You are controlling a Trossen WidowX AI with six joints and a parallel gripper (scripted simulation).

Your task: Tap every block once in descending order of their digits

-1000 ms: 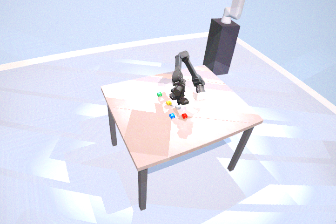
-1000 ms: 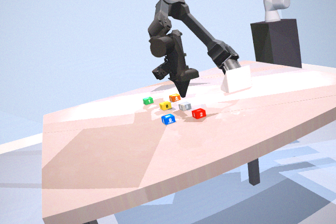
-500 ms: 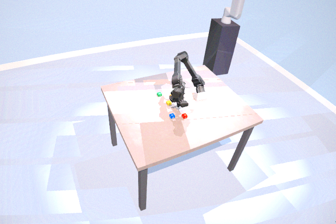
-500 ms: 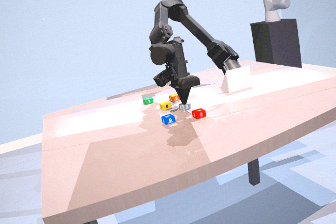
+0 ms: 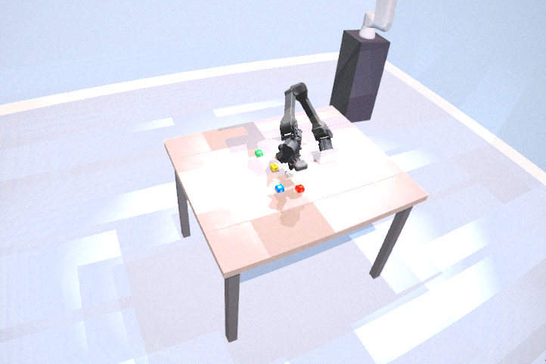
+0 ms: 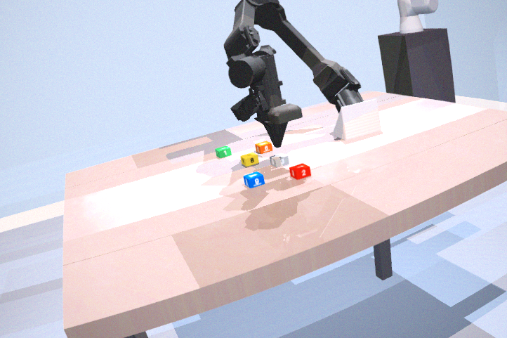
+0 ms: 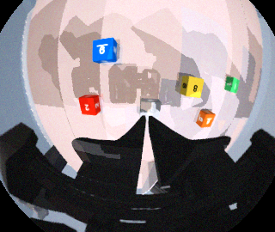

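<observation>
Now: the grey block 1 cm to the right of my gripper tip and 3 cm below it. From my gripper tip the other things lie so: red block 1 cm behind, 10 cm to the left, 3 cm below; blue block 8 cm ahead, 8 cm to the left, 3 cm below; yellow block 5 cm ahead, 7 cm to the right, 3 cm below.
</observation>
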